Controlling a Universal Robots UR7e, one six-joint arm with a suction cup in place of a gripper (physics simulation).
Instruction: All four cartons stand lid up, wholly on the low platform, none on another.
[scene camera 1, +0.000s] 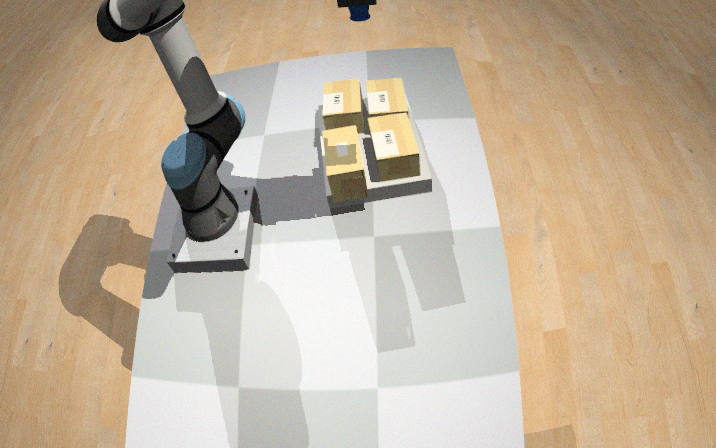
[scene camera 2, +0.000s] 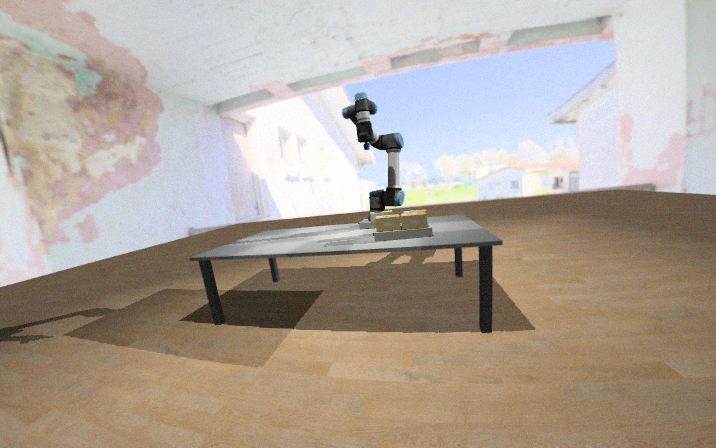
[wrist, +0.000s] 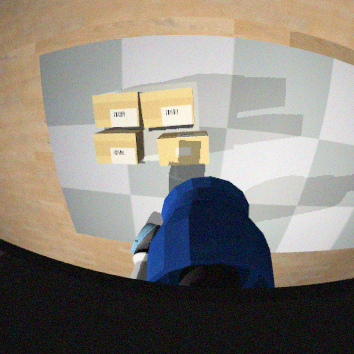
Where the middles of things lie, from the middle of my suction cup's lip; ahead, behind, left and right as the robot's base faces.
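The low white platform (scene camera 1: 377, 190) is 510 mm below my suction cup, and it is also 150 mm to the left of my suction cup and 10 mm behind it.
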